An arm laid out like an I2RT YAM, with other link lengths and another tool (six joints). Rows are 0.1 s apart.
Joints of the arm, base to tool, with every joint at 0 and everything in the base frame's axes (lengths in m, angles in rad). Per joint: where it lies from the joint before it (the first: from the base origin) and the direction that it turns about. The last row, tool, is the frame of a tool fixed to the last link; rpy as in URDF.
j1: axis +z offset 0 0 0.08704
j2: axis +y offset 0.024 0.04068 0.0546
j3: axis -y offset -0.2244 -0.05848 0
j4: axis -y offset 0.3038 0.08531 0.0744
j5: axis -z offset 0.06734 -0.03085 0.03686
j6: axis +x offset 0.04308 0 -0.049
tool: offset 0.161 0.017 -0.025 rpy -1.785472 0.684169 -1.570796
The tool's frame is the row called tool.
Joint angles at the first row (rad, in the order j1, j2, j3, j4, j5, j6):
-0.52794, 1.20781, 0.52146, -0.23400, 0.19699, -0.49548
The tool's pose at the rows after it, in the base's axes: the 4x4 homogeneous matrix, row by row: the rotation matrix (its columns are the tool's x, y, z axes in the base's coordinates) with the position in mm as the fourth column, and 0 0 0 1 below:
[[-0.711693, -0.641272, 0.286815, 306.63], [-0.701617, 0.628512, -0.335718, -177.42], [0.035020, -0.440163, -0.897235, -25.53], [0, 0, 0, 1]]
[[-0.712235, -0.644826, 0.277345, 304.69], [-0.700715, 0.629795, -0.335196, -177.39], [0.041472, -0.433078, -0.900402, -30.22], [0, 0, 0, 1]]
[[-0.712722, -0.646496, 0.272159, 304.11], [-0.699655, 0.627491, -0.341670, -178.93], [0.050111, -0.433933, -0.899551, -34.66], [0, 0, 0, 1]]
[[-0.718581, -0.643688, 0.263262, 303.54], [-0.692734, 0.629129, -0.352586, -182.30], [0.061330, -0.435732, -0.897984, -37.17], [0, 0, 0, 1]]
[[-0.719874, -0.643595, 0.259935, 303.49], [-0.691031, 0.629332, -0.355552, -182.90], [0.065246, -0.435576, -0.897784, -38.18], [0, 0, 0, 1]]
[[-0.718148, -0.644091, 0.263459, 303.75], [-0.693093, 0.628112, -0.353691, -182.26], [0.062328, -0.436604, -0.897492, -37.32], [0, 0, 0, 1]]
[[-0.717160, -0.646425, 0.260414, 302.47], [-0.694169, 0.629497, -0.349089, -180.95], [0.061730, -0.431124, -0.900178, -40.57], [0, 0, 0, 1]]
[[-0.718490, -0.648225, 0.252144, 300.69], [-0.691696, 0.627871, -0.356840, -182.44], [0.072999, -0.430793, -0.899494, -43.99], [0, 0, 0, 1]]
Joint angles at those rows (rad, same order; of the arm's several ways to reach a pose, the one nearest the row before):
-0.52749, 1.21207, 0.51537, -0.22609, 0.19045, -0.49547
-0.52777, 1.22590, 0.51220, -0.21793, 0.19442, -0.49719
-0.52768, 1.24318, 0.50810, -0.19687, 0.20204, -0.50151
-0.52885, 1.26194, 0.51159, -0.18227, 0.21586, -0.50212
-0.52758, 1.26902, 0.51316, -0.17801, 0.22090, -0.50161
-0.52769, 1.26291, 0.51126, -0.18021, 0.21717, -0.50242
-0.52774, 1.26834, 0.50635, -0.17569, 0.21470, -0.50200
-0.52768, 1.28009, 0.50221, -0.16192, 0.22510, -0.50629

